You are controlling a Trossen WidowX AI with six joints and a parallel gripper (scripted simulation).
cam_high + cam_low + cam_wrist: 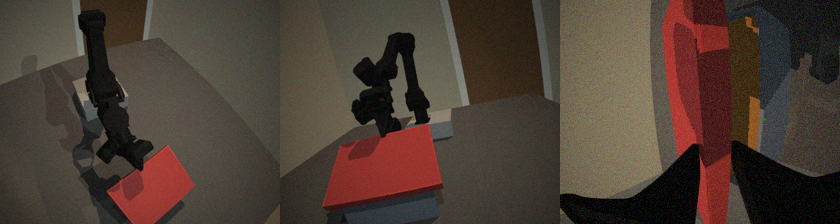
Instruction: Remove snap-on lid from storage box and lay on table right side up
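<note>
Right now my gripper tip is 7 cm short of the red lid, 2 cm to the right of it and 3 cm above it. Round my gripper tip: grey storage box (6 cm ahead, 1 cm to the left, 11 cm below).
</note>
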